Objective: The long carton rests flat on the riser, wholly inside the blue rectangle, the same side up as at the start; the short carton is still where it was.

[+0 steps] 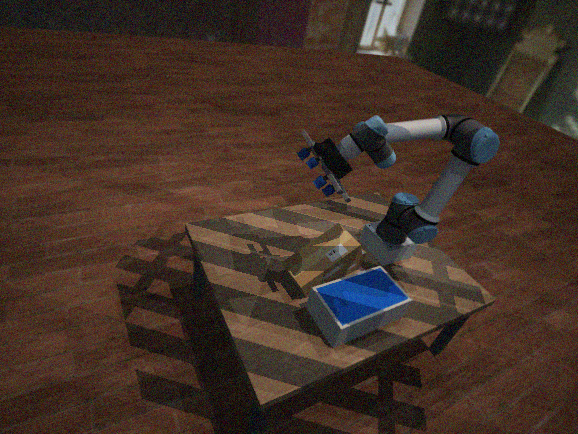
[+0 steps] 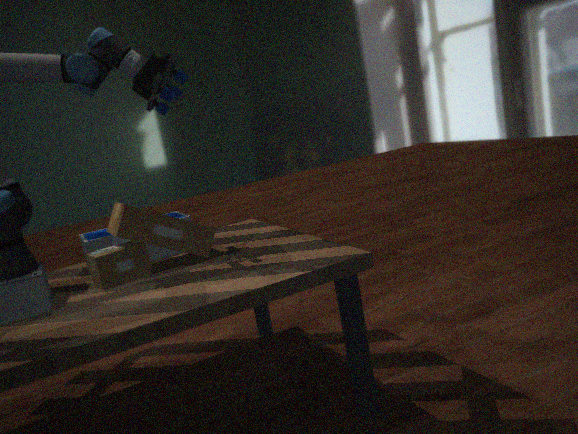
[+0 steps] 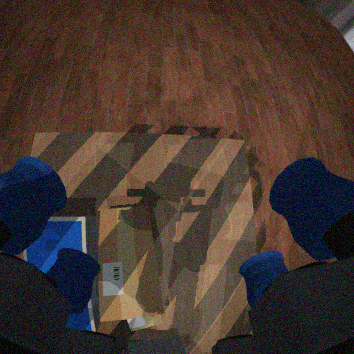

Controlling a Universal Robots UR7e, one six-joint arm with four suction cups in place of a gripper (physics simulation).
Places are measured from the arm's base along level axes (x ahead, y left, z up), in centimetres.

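Where they show: hand at its tool point: (image 1: 312, 174) (image 2: 176, 96) (image 3: 166, 238); arm's base at its link origin: (image 1: 391, 234) (image 2: 8, 274).
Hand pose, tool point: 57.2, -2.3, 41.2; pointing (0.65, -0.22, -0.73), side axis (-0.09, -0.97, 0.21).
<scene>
Things, the pixels of their top centre, and the offset from my tool point, as dx, dy, dz. Level surfaces: height alone.
- short carton at its top centre: (image 2: 115, 248) (image 3: 140, 306) -27.7, +4.0, -42.0
- grey riser at its top centre: (image 3: 54, 278) (image 2: 134, 225) (image 1: 363, 293) -16.7, +27.9, -40.0
- blue rectangle at its top centre: (image 3: 54, 278) (image 2: 134, 225) (image 1: 363, 293) -16.7, +27.9, -40.0
- wooden table at its surface level: dz -52.0
The long tan carton (image 1: 320, 245) (image 2: 145, 225) (image 3: 111, 312) lies beside the riser, tilted lengthwise. Its end nearer the arm's base is raised and appears propped on the short carton (image 2: 107, 270) (image 3: 142, 321); its far end is low on the table. A barcode label faces up on it. The short carton sits close to the base, partly hidden beneath the long one. The grey riser (image 1: 324, 320) has a blue rectangle (image 1: 362, 295) (image 3: 55, 240) on top, with no carton on it. My gripper (image 1: 316, 172) (image 2: 171, 92) is open, tilted and high above the table, its suction cups touching nothing.
The wooden table (image 1: 280, 367) (image 2: 300, 260) (image 3: 150, 160) carries cartons and riser, with striped shadows across it. The arm's base (image 1: 387, 250) (image 2: 22, 300) stands at the table, close to the short carton. The gripper's shadow falls beside and over the long carton.
</scene>
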